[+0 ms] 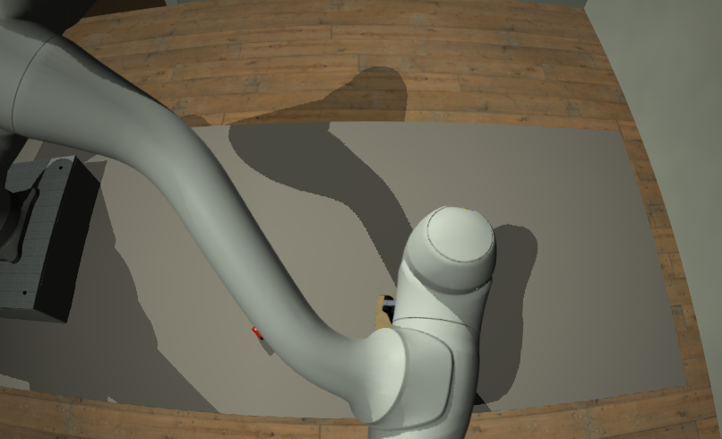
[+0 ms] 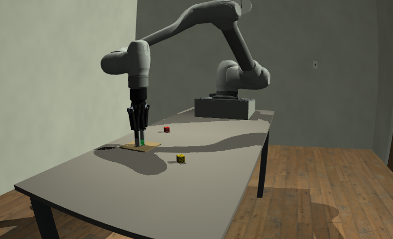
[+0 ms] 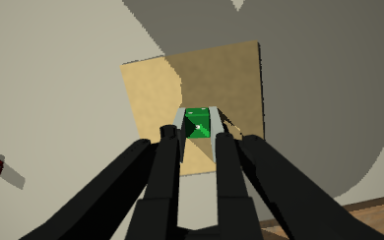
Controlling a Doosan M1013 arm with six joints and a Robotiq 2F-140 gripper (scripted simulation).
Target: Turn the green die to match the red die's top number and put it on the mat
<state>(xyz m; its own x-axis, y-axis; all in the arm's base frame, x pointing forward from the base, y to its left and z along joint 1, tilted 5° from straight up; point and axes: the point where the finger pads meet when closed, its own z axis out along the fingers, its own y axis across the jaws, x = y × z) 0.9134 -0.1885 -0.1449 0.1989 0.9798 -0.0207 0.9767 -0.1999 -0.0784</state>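
Right now the green die is 2 cm below my hand. From my hand the other things lie so: tan mat: 4 cm below; red die: 29 cm behind, 3 cm below; yellow die: 24 cm to the left, 13 cm ahead, 3 cm below.
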